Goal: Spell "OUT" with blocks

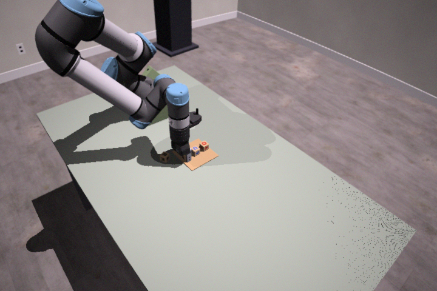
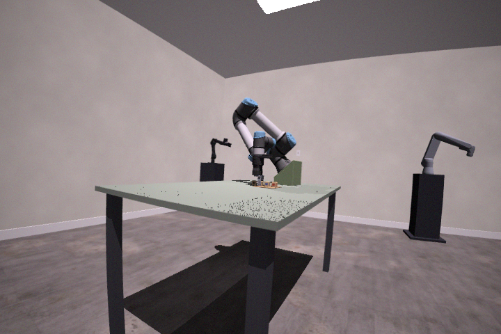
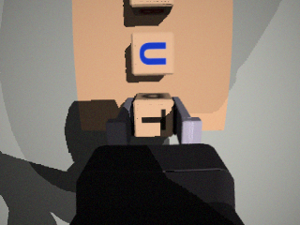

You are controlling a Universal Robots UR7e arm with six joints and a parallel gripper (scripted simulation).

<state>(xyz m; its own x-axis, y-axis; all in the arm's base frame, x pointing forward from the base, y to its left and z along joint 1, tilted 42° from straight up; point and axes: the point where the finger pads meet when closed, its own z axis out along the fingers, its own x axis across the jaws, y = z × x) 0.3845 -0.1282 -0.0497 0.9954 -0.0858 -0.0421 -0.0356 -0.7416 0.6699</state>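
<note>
My gripper is now 50 mm to the right of the orange mat and 20 mm above it. From my hand the other things lie so: block: 50 mm behind, 70 mm to the right, 10 mm below.
</note>
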